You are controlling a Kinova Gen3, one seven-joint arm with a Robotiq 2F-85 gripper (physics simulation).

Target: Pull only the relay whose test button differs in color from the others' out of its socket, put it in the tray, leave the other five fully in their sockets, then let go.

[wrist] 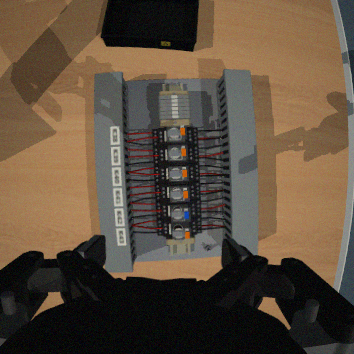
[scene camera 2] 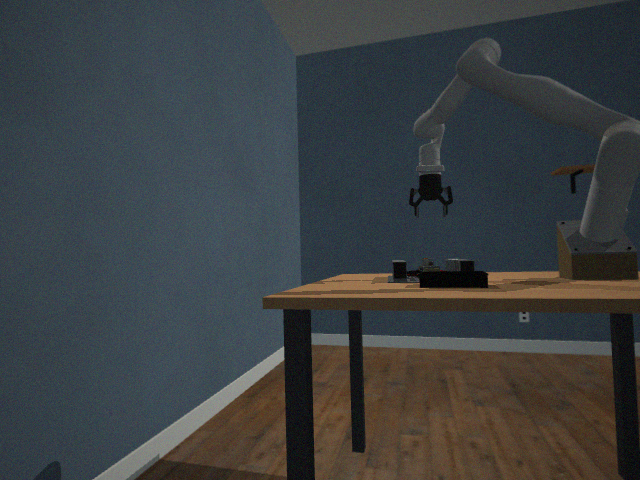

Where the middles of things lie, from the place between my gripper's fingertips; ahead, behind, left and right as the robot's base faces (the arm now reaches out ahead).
Labels:
The grey panel [wrist: 143,113] is 10 mm ahead of my hand, 60 mm to the left of it and 210 mm below it.

